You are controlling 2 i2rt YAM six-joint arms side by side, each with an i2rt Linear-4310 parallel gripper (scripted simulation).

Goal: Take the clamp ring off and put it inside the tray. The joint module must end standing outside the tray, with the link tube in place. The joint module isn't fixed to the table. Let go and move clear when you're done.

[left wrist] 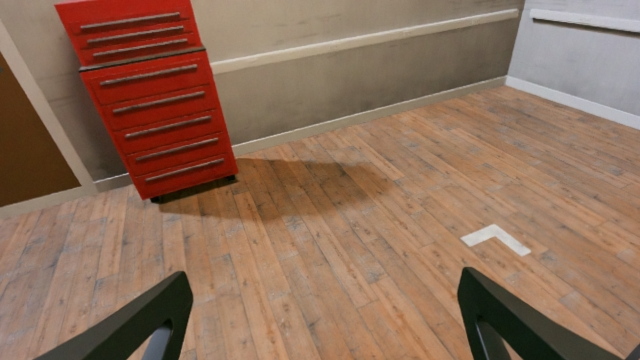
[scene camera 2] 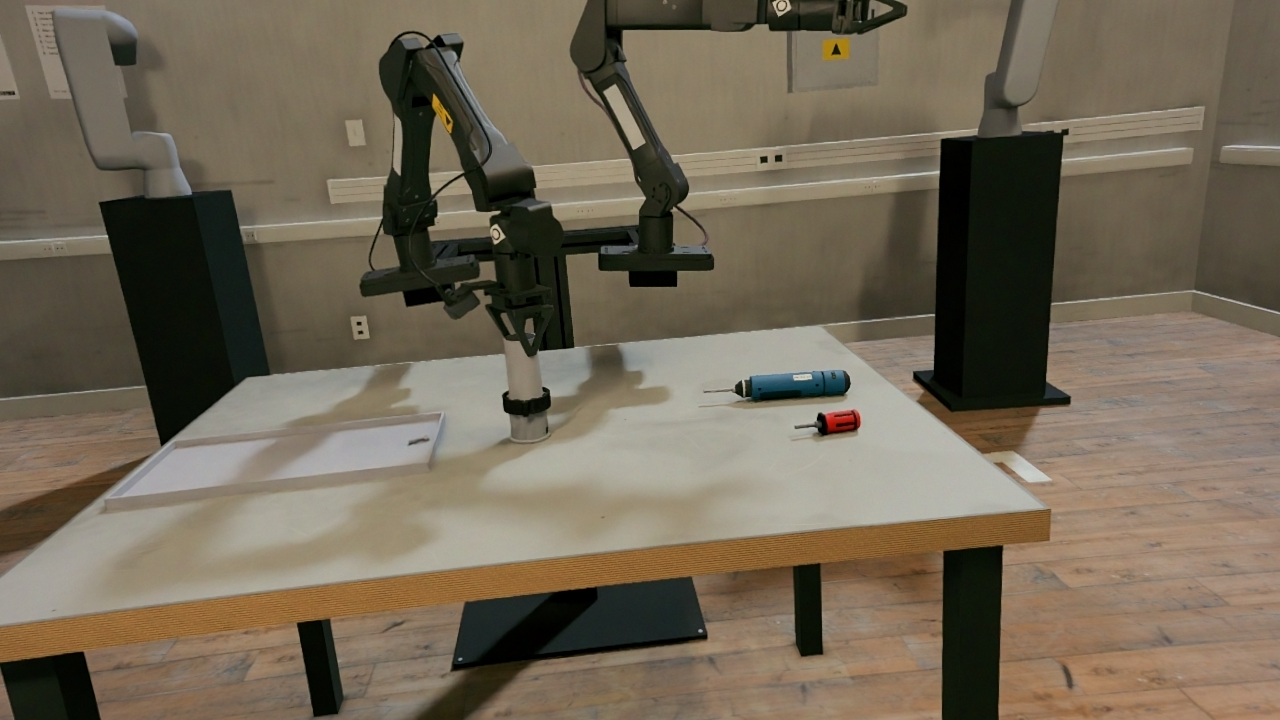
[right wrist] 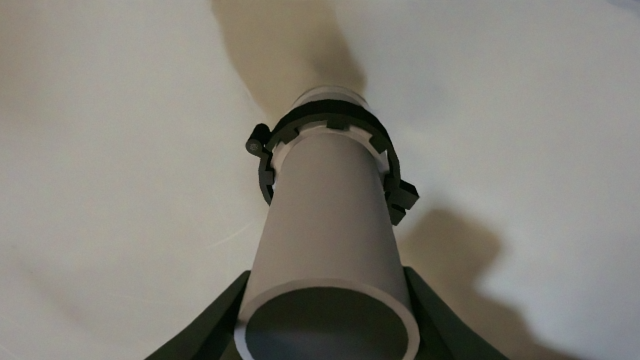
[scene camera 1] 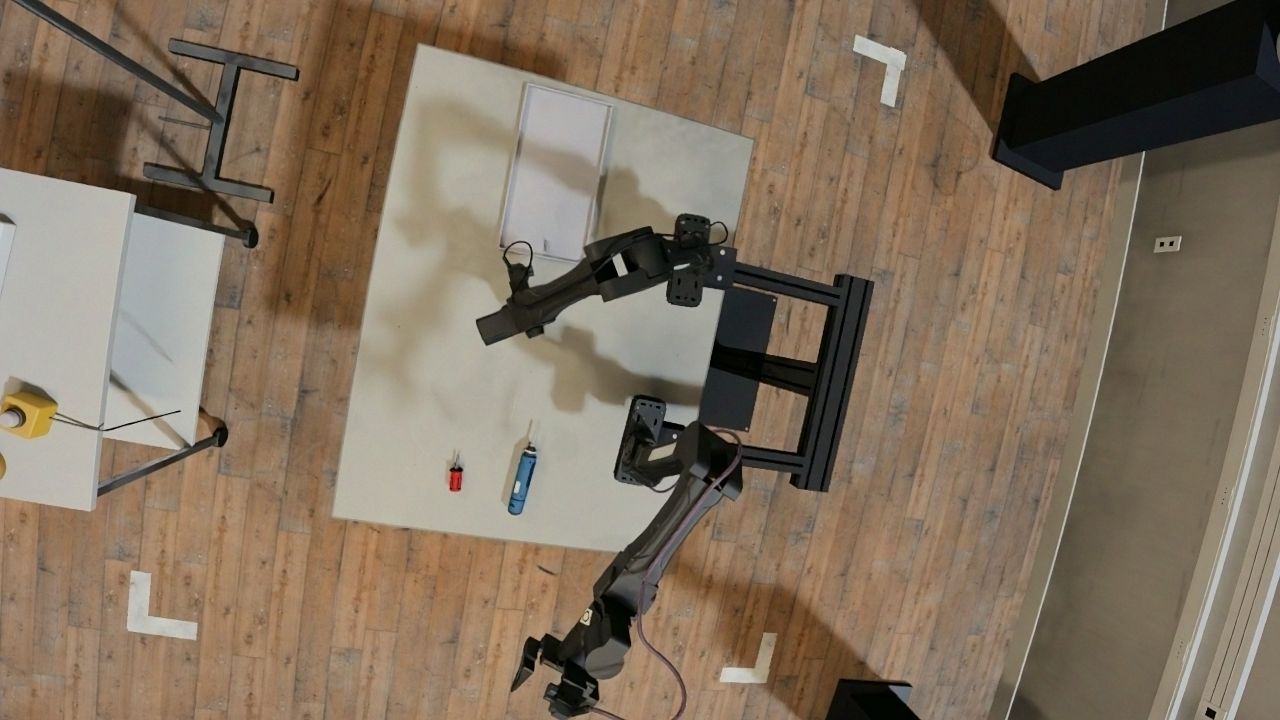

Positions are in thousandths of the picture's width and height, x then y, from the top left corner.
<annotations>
blue power screwdriver: scene camera 2 638,533; scene camera 1 413,638; not seen in the left wrist view (out of frame); not seen in the right wrist view (out of frame)
</annotations>
